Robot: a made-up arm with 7 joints. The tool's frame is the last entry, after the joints. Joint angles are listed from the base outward.
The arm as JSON. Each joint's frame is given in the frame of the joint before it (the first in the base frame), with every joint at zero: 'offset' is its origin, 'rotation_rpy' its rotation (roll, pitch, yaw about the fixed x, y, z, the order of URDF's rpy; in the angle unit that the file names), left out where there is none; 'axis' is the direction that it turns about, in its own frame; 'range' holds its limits. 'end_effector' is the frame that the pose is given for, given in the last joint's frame.
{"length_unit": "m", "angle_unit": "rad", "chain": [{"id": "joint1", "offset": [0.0, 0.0, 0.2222], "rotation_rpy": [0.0, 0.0, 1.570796], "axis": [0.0, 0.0, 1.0], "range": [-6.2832, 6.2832]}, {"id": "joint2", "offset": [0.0, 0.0, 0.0], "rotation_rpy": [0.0, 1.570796, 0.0], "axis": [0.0, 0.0, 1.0], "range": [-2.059, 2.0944]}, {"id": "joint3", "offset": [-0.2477, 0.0, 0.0], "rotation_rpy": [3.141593, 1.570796, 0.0], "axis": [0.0, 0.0, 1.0], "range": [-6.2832, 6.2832]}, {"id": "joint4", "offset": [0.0, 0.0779, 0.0], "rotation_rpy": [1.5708, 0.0, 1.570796], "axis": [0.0, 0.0, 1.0], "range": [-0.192, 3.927]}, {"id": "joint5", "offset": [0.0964, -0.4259, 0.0], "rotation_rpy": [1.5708, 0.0, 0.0], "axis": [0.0, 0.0, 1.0], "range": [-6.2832, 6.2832]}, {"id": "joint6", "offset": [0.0, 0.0, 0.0], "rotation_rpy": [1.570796, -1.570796, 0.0], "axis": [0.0, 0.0, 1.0], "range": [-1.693, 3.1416]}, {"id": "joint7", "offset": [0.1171, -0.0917, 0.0], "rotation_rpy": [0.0, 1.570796, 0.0], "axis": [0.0, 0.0, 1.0], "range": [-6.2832, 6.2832]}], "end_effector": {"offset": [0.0, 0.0, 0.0], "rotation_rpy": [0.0, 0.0, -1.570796]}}
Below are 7 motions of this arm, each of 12 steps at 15 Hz.
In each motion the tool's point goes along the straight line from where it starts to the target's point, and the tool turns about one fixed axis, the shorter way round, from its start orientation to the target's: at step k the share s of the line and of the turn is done. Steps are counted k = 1, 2, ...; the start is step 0. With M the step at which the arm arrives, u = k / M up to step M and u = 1 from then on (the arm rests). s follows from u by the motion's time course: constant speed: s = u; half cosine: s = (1 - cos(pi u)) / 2; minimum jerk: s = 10 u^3 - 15 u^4 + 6 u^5.
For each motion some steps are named. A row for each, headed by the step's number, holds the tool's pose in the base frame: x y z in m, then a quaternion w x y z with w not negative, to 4 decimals.
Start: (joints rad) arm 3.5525 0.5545 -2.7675 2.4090 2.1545 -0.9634 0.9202
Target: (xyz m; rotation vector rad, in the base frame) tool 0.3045 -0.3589 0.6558 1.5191 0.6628 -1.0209
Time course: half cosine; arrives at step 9
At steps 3, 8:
3: 0.0821 -0.0780 0.8378 0.8521 0.2999 0.4257 0.0522
8: 0.2956 -0.3476 0.6631 0.5806 0.6363 0.2905 -0.4166

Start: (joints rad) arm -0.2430 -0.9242 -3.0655 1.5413 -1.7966 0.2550 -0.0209
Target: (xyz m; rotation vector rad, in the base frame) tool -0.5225 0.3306 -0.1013 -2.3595 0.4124 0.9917
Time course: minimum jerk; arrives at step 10
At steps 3, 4, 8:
3: -0.6217 0.0952 -0.0971 0.0373 0.7107 -0.6125 -0.3440
4: -0.6034 0.1386 -0.0979 0.0219 -0.7620 0.5393 0.3579
8: -0.5294 0.3143 -0.1010 0.2516 -0.8739 0.1885 0.3706

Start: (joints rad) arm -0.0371 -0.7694 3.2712 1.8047 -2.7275 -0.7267 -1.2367
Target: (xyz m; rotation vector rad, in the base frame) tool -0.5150 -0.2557 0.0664 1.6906 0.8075 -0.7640
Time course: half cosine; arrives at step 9
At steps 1, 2, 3, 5, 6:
1: -0.5915 -0.1091 0.0904 0.1008 0.8465 0.4655 -0.2377
2: -0.5847 -0.1222 0.0882 0.1417 0.8418 0.4582 -0.2477
3: -0.5742 -0.1423 0.0849 0.2039 0.8316 0.4453 -0.2620
5: -0.5476 -0.1932 0.0766 0.3568 0.7896 0.4041 -0.2931
6: -0.5347 -0.2179 0.0726 0.4276 0.7613 0.3800 -0.3053

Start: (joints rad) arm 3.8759 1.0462 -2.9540 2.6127 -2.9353 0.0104 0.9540
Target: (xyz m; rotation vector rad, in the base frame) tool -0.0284 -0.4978 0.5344 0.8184 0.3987 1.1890
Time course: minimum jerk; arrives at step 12
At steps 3, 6, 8, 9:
3: -0.3560 -0.2704 0.8392 0.5470 -0.0658 -0.1986 0.8105
6: -0.2111 -0.3710 0.7044 0.6671 0.1365 -0.0316 0.7317
8: -0.1051 -0.4446 0.6057 0.7175 0.2778 0.0933 0.6319
9: -0.0662 -0.4715 0.5696 0.7274 0.3266 0.1383 0.5874

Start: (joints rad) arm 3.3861 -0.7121 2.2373 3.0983 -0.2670 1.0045 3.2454
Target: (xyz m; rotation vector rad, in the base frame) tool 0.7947 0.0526 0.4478 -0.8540 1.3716 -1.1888
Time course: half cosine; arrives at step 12
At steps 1, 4, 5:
1: 0.5503 0.0837 0.8180 0.6152 0.0348 0.6482 -0.4474
4: 0.6082 0.0763 0.7302 0.6061 -0.0606 0.6409 -0.4672
5: 0.6382 0.0725 0.6848 0.5990 -0.1097 0.6347 -0.4757

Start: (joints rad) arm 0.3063 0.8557 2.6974 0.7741 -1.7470 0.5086 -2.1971
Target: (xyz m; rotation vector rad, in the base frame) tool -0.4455 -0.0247 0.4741 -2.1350 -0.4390 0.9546
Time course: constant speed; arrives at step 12
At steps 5, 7, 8, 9, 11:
5: -0.4469 0.0377 0.5107 0.3482 -0.7826 -0.0692 0.5115
7: -0.4465 0.0198 0.5003 0.3561 -0.7997 -0.0987 0.4732
8: -0.4463 0.0109 0.4950 0.3598 -0.8074 -0.1134 0.4537
9: -0.4461 0.0020 0.4898 0.3632 -0.8146 -0.1280 0.4338
11: -0.4457 -0.0158 0.4793 0.3692 -0.8273 -0.1569 0.3931

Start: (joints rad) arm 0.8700 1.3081 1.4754 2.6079 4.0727 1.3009 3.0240
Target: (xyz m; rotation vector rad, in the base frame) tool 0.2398 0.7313 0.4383 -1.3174 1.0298 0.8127
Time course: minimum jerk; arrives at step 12
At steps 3, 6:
3: 0.3313 0.7437 0.3494 0.4395 -0.6330 0.6191 -0.1515
6: 0.2908 0.7382 0.3887 0.5308 -0.6288 0.5634 0.0741

